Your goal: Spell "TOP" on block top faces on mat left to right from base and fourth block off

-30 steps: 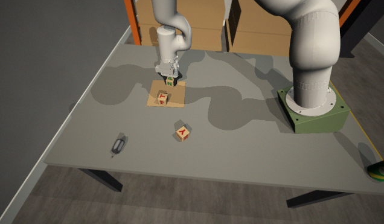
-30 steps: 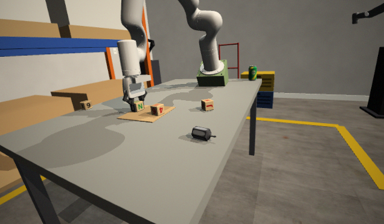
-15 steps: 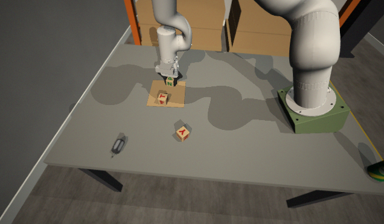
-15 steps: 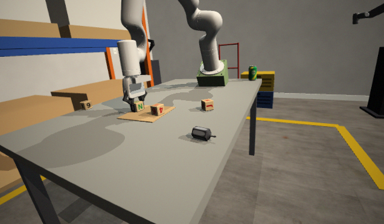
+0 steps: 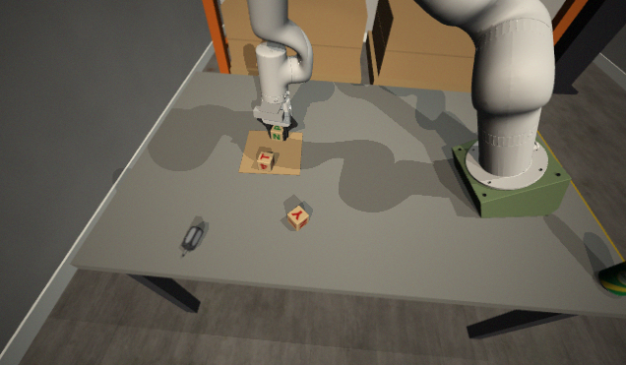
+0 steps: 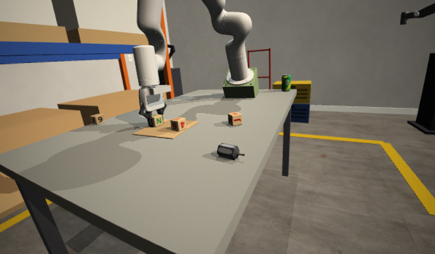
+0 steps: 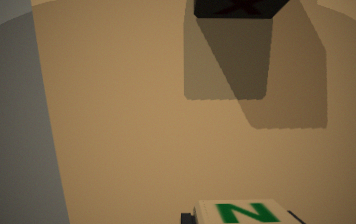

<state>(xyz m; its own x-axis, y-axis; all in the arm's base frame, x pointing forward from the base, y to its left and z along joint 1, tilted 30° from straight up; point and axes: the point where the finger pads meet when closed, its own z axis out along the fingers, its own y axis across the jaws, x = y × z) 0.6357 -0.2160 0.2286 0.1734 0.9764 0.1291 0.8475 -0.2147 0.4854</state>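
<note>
Right now my hand is right at the P block. From my hand the other things lie so: dark motor: 200 mm ahead, 420 mm to the left, 10 mm below; tan mat: 10 mm ahead, 70 mm to the left, 20 mm below; green can: 910 mm behind, 500 mm to the left, 40 mm above.
</note>
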